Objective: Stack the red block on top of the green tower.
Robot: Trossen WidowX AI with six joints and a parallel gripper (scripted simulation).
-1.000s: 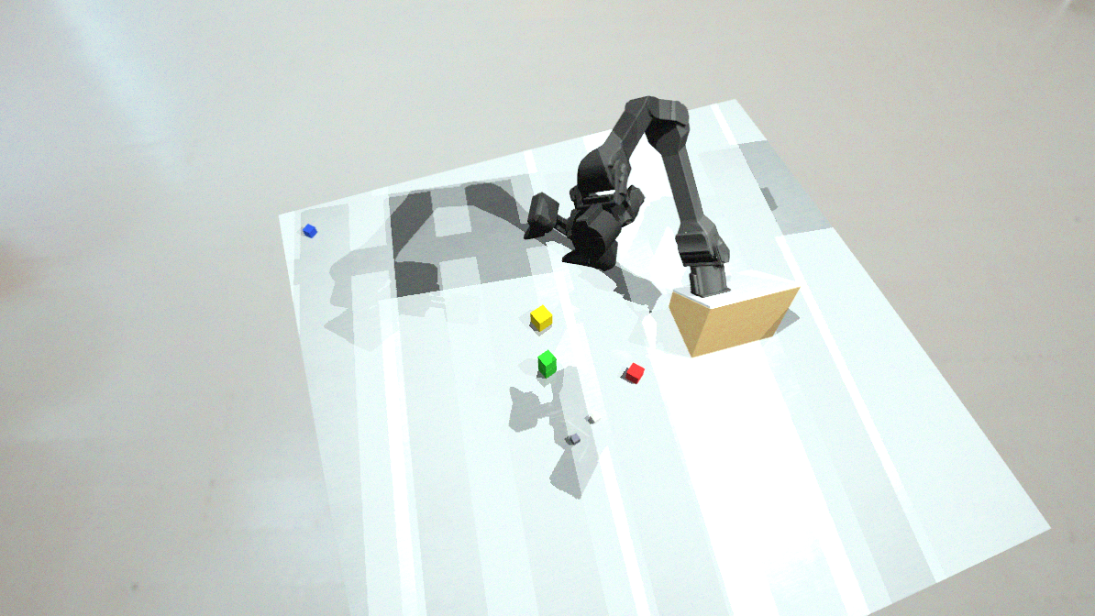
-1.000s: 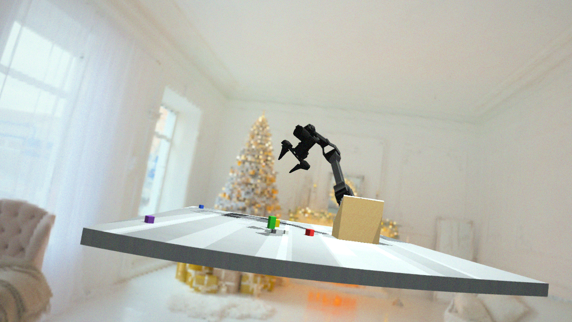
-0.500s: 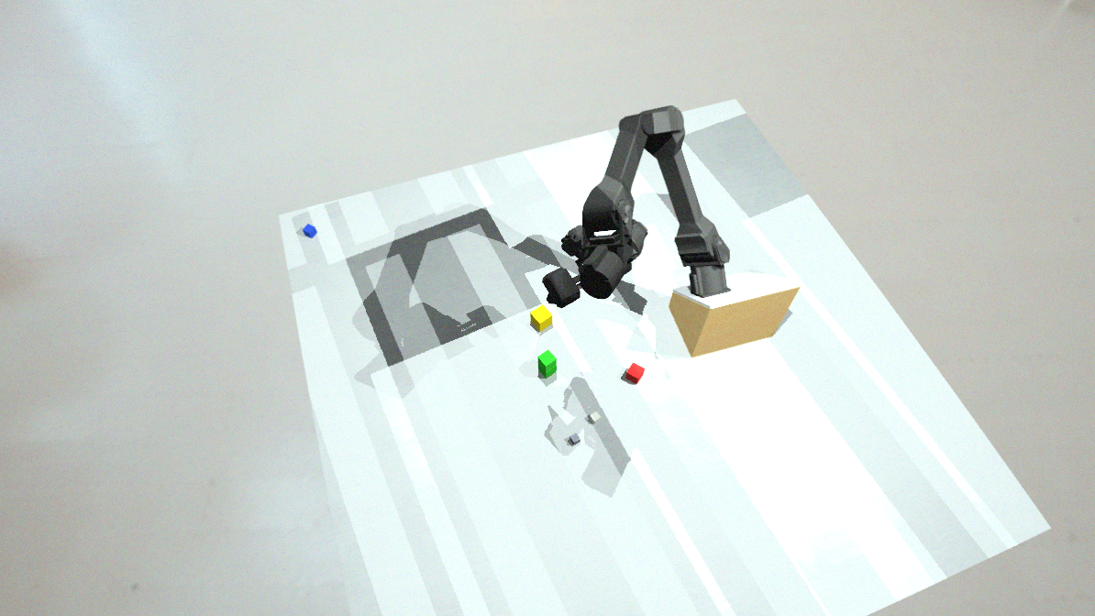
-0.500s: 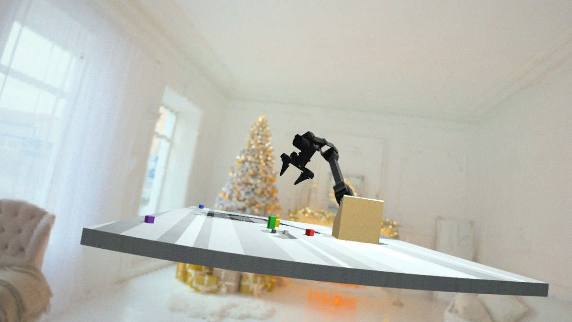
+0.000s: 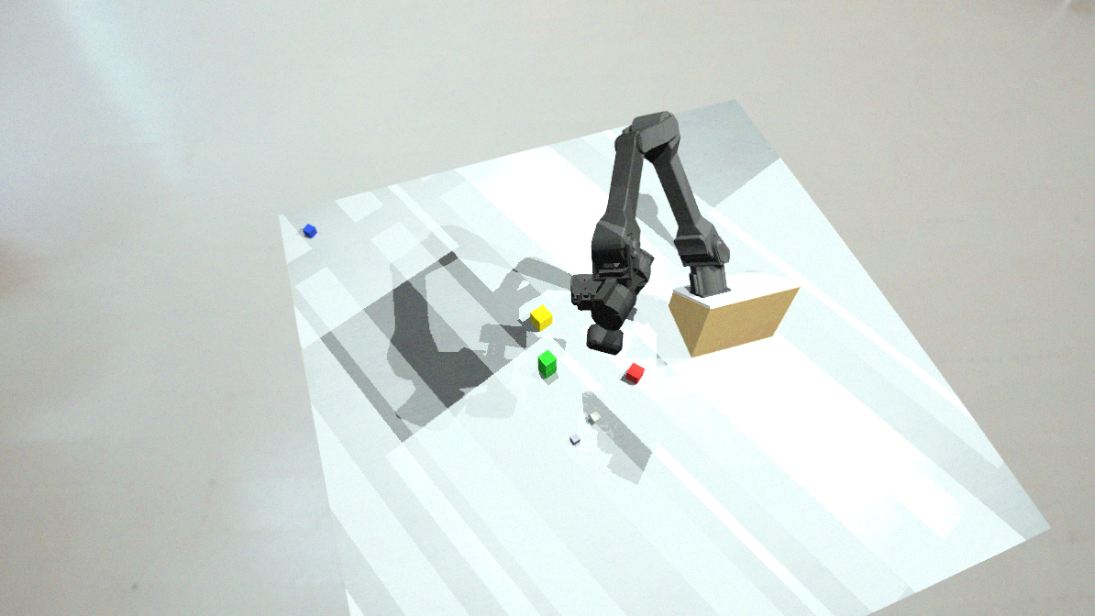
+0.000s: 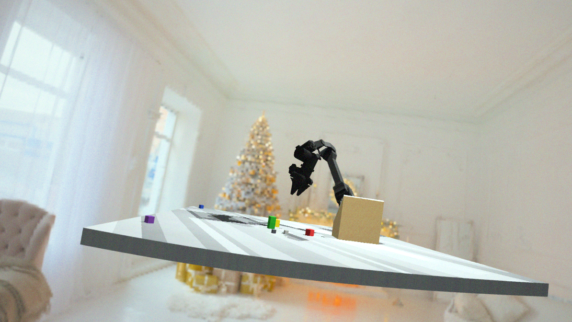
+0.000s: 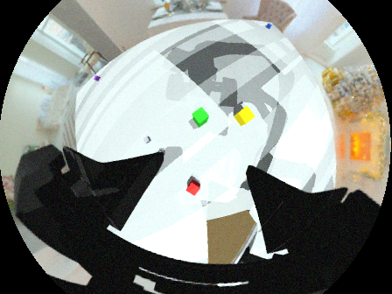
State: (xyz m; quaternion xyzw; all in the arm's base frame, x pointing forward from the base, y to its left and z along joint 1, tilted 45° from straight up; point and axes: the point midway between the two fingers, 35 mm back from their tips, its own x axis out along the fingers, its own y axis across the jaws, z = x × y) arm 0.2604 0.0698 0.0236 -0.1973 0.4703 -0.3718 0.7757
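Now: the red block 16 cm below my gripper tip, 9 cm behind it and 5 cm to the left of it. Round my gripper tip: blue block 54 cm to the right, 54 cm ahead, 16 cm below; yellow block 15 cm below, 13 cm to the right, 6 cm ahead; purple block 48 cm ahead, 42 cm to the left, 16 cm below.
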